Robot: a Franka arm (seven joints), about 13 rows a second.
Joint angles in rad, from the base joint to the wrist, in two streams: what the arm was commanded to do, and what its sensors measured. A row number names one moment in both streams.
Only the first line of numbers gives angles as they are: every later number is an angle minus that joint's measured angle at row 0.
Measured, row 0:
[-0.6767, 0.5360, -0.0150, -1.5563, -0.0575, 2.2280, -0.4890]
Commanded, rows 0 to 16:
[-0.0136, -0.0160, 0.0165, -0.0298, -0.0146, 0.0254, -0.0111]
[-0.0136, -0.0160, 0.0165, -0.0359, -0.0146, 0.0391, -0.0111]
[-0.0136, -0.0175, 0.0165, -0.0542, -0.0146, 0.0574, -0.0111]
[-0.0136, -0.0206, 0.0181, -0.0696, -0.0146, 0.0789, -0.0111]
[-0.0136, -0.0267, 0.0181, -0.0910, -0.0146, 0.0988, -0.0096]
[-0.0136, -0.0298, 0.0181, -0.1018, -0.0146, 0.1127, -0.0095]
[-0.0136, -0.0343, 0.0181, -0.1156, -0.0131, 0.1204, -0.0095]
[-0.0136, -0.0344, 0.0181, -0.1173, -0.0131, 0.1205, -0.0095]
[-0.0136, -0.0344, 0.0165, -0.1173, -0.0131, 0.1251, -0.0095]
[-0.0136, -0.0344, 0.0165, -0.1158, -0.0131, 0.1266, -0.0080]
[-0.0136, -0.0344, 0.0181, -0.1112, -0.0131, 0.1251, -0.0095]
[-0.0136, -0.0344, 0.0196, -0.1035, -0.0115, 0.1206, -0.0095]
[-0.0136, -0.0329, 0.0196, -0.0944, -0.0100, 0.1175, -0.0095]
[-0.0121, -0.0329, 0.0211, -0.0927, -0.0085, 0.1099, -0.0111]
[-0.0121, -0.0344, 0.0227, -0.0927, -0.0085, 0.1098, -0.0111]
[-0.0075, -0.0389, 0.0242, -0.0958, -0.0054, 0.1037, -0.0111]
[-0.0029, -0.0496, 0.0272, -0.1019, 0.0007, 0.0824, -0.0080]
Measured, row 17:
[0.0004, -0.0138, 0.0114, -0.0728, -0.0003, 0.1036, -0.0029]
